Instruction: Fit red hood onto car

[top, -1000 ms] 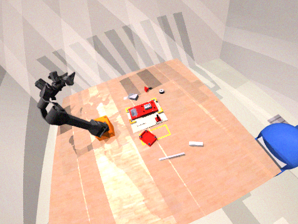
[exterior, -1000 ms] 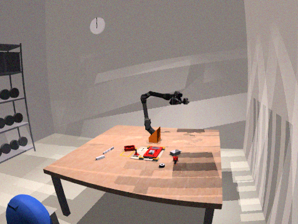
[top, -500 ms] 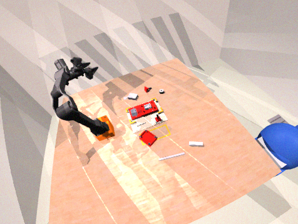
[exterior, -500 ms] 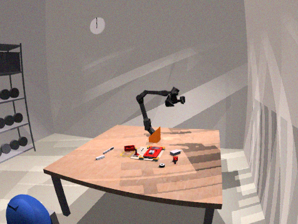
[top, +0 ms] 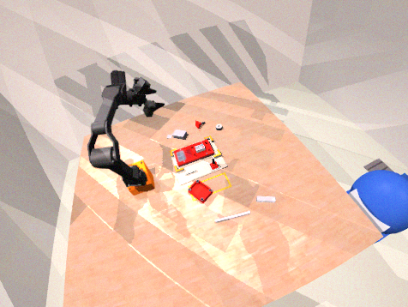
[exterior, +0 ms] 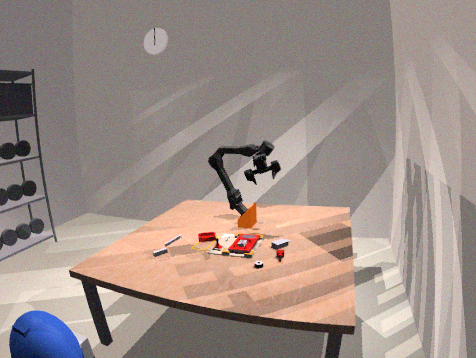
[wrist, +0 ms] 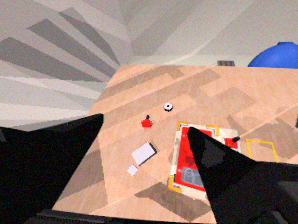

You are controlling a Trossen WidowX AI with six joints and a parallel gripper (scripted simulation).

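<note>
My gripper tip is now 330 mm to the left of the red hood and 320 mm above it. The rest, counted from my gripper tip: grey rod (70 mm ahead, 510 mm to the right, 330 mm below).
</note>
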